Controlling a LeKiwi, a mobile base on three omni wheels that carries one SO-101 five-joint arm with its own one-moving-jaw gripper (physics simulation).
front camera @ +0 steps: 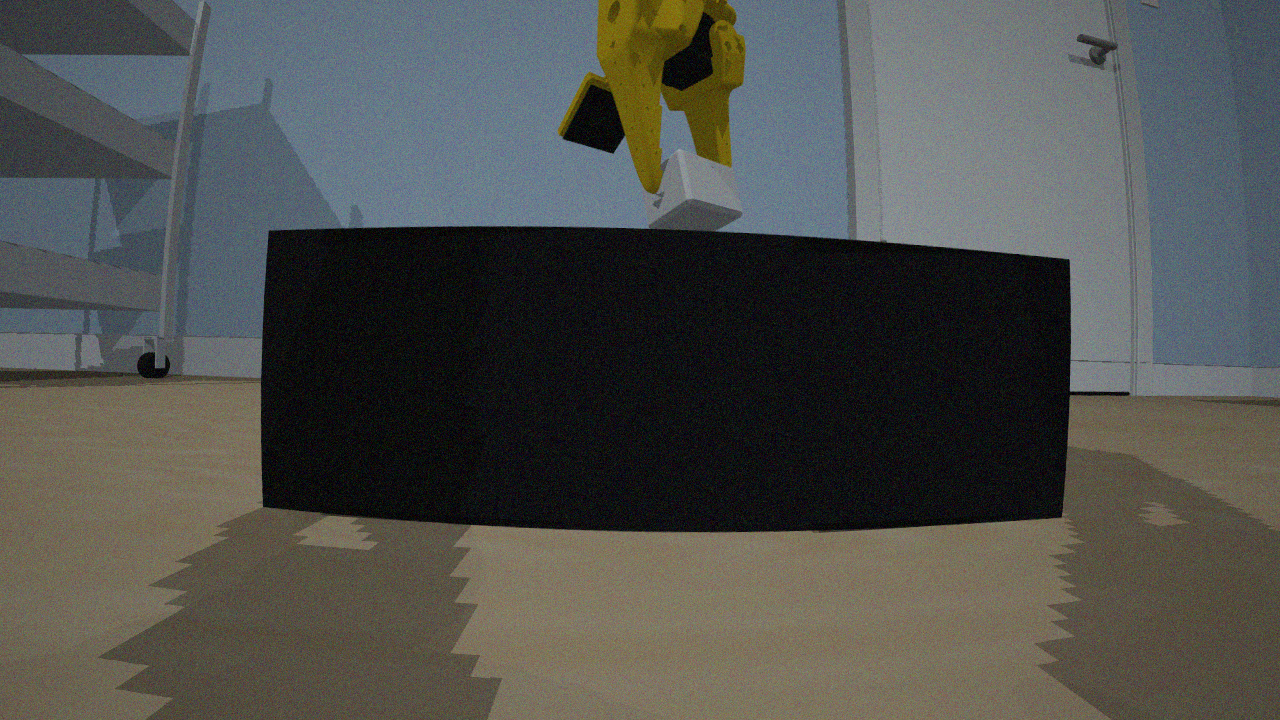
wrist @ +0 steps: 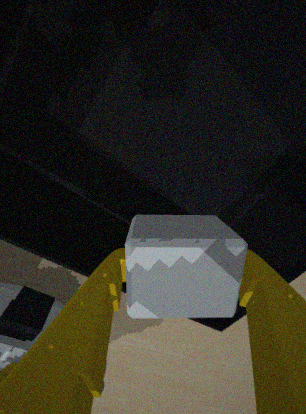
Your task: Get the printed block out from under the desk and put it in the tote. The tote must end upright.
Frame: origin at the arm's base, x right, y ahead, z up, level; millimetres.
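Seen in the pictures: hand, its tool point: (front camera: pixel 655 184) (wrist: pixel 128 260).
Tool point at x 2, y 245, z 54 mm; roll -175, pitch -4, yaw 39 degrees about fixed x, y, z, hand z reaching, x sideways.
Observation:
Offsets run from my tool point to a thing's top centre. Level surfaces: height alone.
The light grey printed block {dx +19, dy +9, dz +16 mm} (front camera: pixel 707 192) (wrist: pixel 185 280) is pressed between the two yellow jaws of my gripper (front camera: pixel 693 183) (wrist: pixel 185 287), which is shut on it. In the front camera view the block shows above the top edge of the black tote {dx +7, dy +36, dz -44 mm} (front camera: pixel 662 385), near the middle of its width. The tote stands upright on the floor. In the wrist view the dark inside of the tote (wrist: pixel 165 115) fills the top behind the block. How far the block is above or behind the rim is hard to tell. The desk does not show plainly.
A grey wheeled shelf cart (front camera: pixel 181 179) stands at the left in front of the blue wall. A white door (front camera: pixel 993 179) is at the right. Wooden floor {dz -144 mm} (front camera: pixel 760 608) with shadows lies before the tote. Part of my base (wrist: pixel 25 312) shows at lower left in the wrist view.

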